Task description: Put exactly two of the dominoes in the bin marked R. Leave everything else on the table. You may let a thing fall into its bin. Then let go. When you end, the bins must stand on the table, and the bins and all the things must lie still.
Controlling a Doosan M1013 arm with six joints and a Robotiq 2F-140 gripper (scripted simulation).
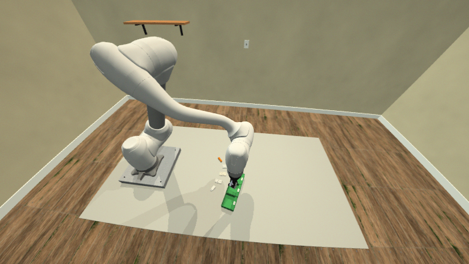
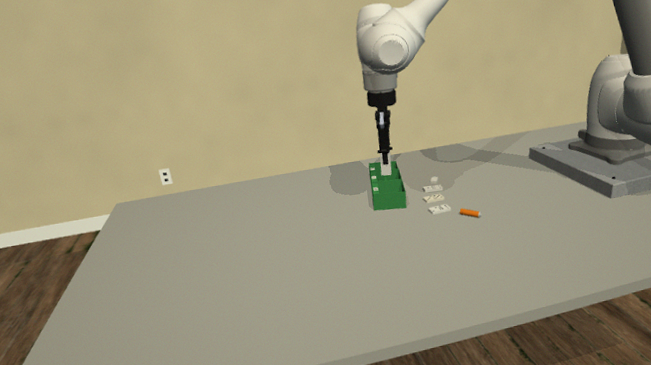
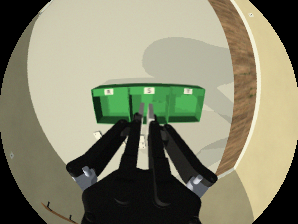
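My gripper is now 90 mm past the white domino, 110 mm to the right of it and 80 mm above it. Round my hand: white block 150 mm behind, 80 mm below; then orange cylinder 120 mm behind, 240 mm to the left, 80 mm below.
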